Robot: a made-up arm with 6 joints.
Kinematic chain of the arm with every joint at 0, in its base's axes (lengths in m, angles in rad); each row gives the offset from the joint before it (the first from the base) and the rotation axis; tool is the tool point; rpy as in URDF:
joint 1: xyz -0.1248 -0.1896 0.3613 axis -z
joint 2: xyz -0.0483 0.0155 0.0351 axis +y
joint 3: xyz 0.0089 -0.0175 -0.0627 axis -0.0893 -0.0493 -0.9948
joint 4: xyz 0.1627 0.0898 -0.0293 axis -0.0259 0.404 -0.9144
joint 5: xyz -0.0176 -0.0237 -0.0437 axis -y
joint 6: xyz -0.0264 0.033 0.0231 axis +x
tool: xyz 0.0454 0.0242 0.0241 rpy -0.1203 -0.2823 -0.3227
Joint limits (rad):
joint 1: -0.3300..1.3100
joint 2: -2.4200..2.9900
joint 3: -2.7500..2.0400
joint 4: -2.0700..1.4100
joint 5: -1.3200..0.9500
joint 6: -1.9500..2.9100
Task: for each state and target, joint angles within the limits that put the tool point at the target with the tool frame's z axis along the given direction. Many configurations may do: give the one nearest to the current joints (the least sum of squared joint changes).
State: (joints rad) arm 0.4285 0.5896 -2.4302 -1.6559 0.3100 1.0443
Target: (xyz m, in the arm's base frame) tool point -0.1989 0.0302 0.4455 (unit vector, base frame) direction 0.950 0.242 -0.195
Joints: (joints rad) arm 0.6186 0.7481 -1.9129 -1.0085 -0.1786 1.4906
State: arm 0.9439 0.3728 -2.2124 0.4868 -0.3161 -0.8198
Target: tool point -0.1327 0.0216 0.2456 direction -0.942 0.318 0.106
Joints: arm 1.0765 -0.3542 -1.9925 -0.1476 -0.1213 -1.1223
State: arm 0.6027 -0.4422 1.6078 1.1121 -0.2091 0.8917
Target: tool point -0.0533 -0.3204 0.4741 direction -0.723 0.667 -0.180
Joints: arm 0.3250 -0.8901 1.0496 0.9928 -0.0141 1.3449
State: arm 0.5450 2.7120 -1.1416 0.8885 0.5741 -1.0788
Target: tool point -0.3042 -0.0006 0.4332 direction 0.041 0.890 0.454
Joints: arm -0.1423 2.1256 -0.8338 0.6224 0.9488 -1.2854
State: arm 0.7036 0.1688 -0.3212 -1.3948 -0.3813 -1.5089
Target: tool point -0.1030 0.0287 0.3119 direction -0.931 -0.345 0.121
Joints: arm 0.7542 0.5669 -1.0562 -1.4585 0.0245 -1.0494
